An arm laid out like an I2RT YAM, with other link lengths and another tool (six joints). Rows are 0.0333 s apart.
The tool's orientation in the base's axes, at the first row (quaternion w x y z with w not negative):
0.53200 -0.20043 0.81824 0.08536
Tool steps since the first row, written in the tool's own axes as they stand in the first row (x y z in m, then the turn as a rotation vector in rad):
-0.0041 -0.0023 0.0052 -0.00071 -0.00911 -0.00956
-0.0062 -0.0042 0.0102 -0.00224 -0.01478 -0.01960
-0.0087 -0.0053 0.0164 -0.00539 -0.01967 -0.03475
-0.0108 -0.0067 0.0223 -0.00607 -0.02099 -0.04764
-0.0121 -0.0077 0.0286 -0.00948 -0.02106 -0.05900
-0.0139 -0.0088 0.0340 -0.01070 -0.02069 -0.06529
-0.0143 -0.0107 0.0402 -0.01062 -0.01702 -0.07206
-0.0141 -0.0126 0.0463 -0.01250 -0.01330 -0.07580
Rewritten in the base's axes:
0.0068 0.0007 0.0017 -0.00393 -0.01145 0.00532
0.0125 0.0013 0.0016 -0.00941 -0.01976 0.01133
0.0190 0.0031 0.0014 -0.01892 -0.02879 0.02090
0.0253 0.0044 0.0009 -0.02891 -0.03437 0.02702
0.0314 0.0060 -0.0005 -0.03717 -0.03764 0.03487
0.0370 0.0073 -0.0010 -0.04216 -0.03923 0.03858
0.0432 0.0079 -0.0031 -0.04939 -0.03832 0.04108
0.0490 0.0083 -0.0057 -0.05341 -0.03583 0.04408

